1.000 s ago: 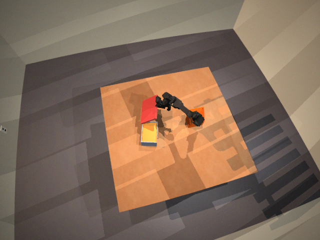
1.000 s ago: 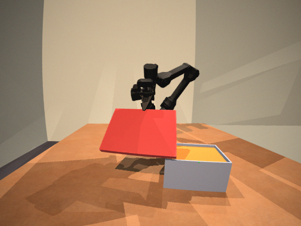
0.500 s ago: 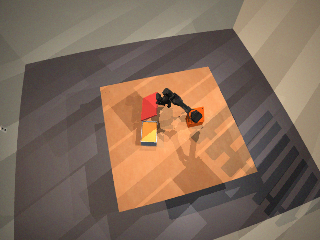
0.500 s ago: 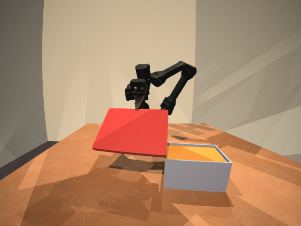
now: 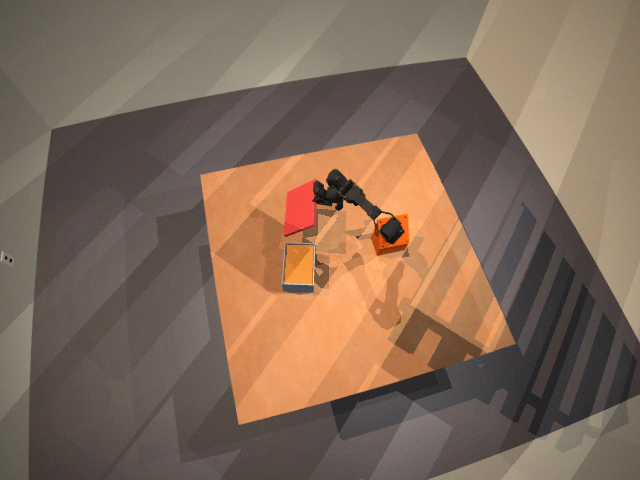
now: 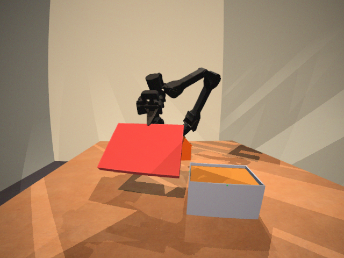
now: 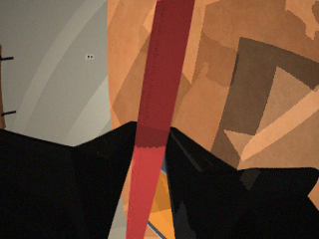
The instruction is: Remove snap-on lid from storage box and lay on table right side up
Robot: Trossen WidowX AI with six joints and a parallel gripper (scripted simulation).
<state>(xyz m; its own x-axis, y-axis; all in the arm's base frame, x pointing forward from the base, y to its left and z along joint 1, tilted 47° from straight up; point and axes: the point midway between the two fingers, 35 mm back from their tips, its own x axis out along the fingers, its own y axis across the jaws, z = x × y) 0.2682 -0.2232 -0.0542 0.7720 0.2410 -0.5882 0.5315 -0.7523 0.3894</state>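
Right now my gripper tip is 6 cm short of the red lid, 5 cm above it and 2 cm to the left of it. Also, from my gripper tip: grey storage box 22 cm to the left, 18 cm below, 14 cm ahead.
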